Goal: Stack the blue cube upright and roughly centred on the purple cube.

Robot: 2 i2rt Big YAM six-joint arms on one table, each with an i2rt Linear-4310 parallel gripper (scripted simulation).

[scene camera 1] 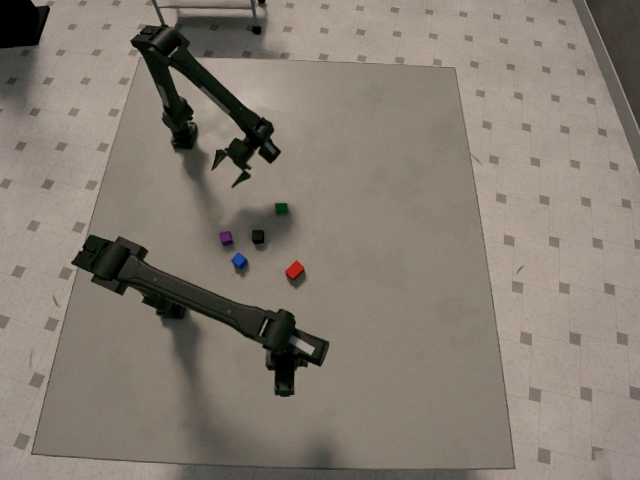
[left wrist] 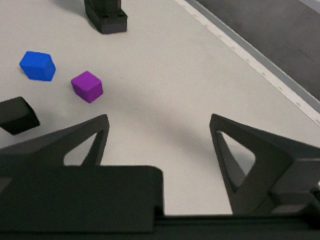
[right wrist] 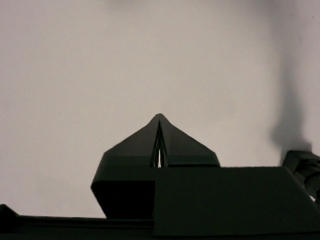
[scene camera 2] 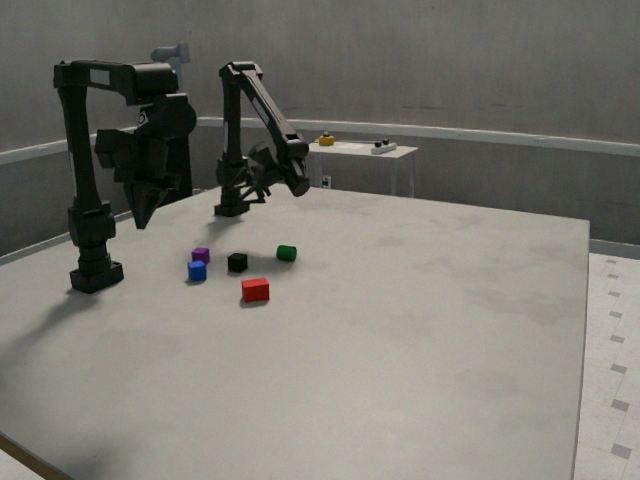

Scene:
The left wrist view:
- left gripper: 159,119
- blue cube: 37,66
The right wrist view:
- right gripper: 159,119
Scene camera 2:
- left gripper: 233,195
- right gripper: 140,229

